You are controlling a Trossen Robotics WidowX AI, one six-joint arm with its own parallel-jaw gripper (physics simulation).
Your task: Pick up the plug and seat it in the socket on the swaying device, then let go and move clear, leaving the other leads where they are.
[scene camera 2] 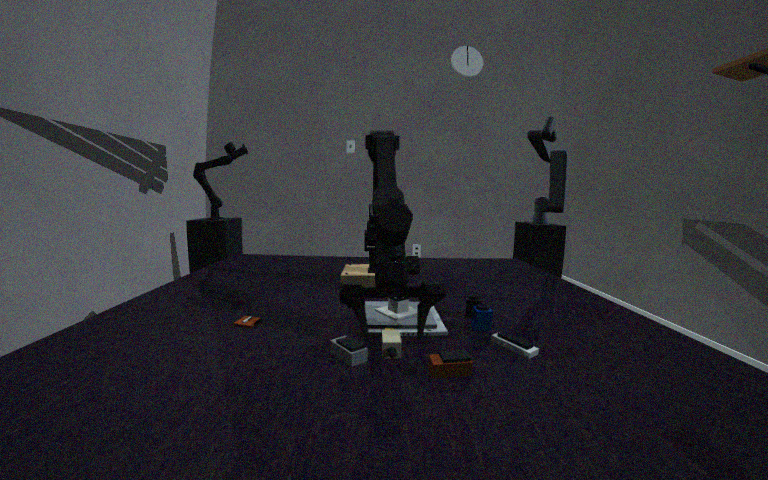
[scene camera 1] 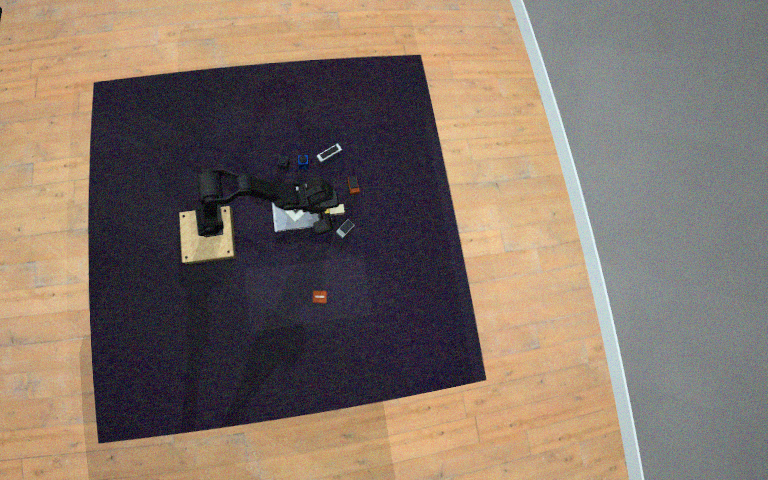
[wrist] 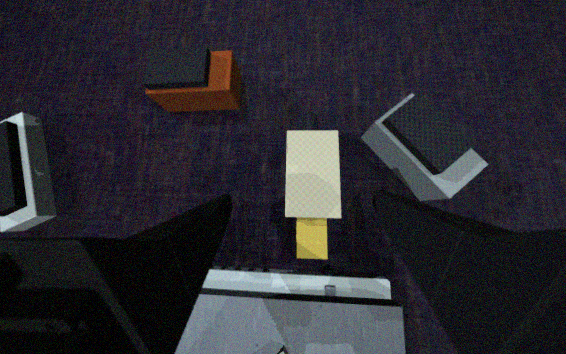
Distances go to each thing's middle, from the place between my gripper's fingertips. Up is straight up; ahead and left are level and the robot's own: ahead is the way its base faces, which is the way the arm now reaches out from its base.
My hand is 10 mm short of the cream plug (wrist: 313,194) and 10 mm to the left of it. From my hand the other things lie so: pale grey device (scene camera 2: 398,313) 120 mm behind, 30 mm to the left, 10 mm above.
